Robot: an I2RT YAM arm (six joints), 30 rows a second.
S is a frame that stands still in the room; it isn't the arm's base.
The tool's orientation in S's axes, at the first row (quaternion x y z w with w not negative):
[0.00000 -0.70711 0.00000 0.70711]
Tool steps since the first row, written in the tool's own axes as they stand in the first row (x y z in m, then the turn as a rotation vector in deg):
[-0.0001 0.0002 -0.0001 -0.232 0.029 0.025]
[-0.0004 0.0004 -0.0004 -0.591 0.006 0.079]
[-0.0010 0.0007 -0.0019 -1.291 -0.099 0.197]
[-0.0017 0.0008 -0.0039 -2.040 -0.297 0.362]
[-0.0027 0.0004 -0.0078 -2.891 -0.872 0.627]
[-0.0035 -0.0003 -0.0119 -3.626 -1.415 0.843]
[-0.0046 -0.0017 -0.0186 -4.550 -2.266 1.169]
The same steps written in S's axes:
[0.0001 0.0002 -0.0001 -0.025 0.029 -0.232]
[0.0004 0.0004 -0.0004 -0.079 0.006 -0.591]
[0.0019 0.0007 -0.0010 -0.197 -0.099 -1.291]
[0.0039 0.0008 -0.0017 -0.362 -0.297 -2.040]
[0.0078 0.0004 -0.0027 -0.627 -0.872 -2.891]
[0.0119 -0.0003 -0.0035 -0.843 -1.415 -3.626]
[0.0186 -0.0017 -0.0046 -1.169 -2.266 -4.550]

